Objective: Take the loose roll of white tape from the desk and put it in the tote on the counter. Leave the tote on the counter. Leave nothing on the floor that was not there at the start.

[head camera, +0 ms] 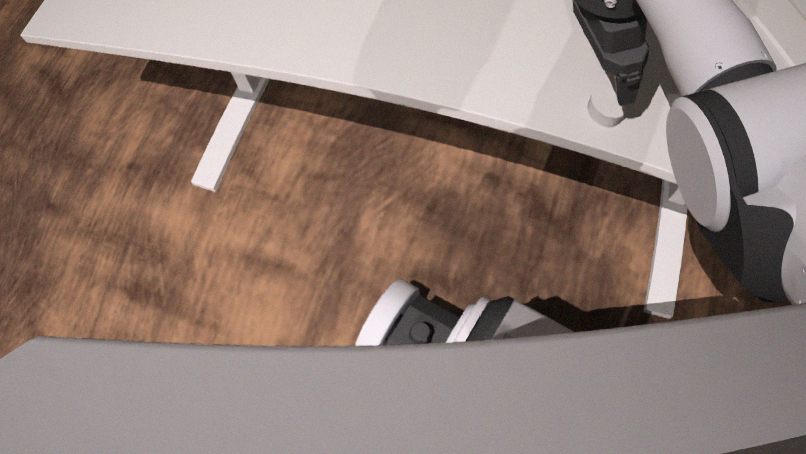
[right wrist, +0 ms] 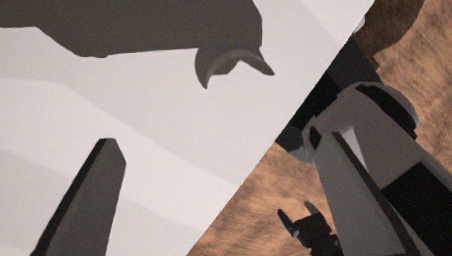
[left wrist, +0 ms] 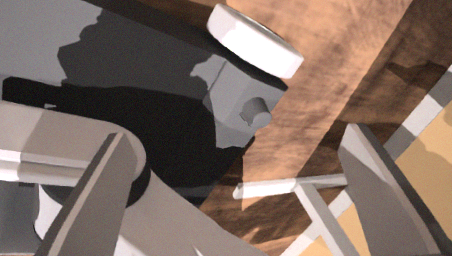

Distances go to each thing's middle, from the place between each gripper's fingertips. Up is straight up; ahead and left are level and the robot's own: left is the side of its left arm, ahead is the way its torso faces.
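Labels:
My left gripper is 28 cm below the white tape roll [head camera: 603, 107], and it's 30 cm short of the roll and 45 cm to the left of it.
As for my right hand, it's 6 cm above the white tape roll, 2 cm past it and 1 cm to the left of it.

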